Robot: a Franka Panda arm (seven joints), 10 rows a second.
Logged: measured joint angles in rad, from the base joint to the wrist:
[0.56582 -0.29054 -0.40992 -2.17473 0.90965 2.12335 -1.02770]
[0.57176 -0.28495 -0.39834 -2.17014 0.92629 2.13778 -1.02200]
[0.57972 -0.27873 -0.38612 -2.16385 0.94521 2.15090 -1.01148]
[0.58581 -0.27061 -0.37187 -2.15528 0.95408 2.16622 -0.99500]
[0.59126 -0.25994 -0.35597 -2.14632 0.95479 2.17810 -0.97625]
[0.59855 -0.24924 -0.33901 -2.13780 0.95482 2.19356 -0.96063]
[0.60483 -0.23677 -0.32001 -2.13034 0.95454 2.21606 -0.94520]
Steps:
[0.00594 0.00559 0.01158 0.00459 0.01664 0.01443 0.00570]
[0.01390 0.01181 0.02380 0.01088 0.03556 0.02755 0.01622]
[0.01999 0.01993 0.03805 0.01945 0.04443 0.04287 0.03270]
[0.02544 0.03060 0.05395 0.02841 0.04514 0.05475 0.05145]
[0.03273 0.04130 0.07091 0.03693 0.04517 0.07021 0.06707]
[0.03901 0.05377 0.08991 0.04439 0.04489 0.09271 0.08250]

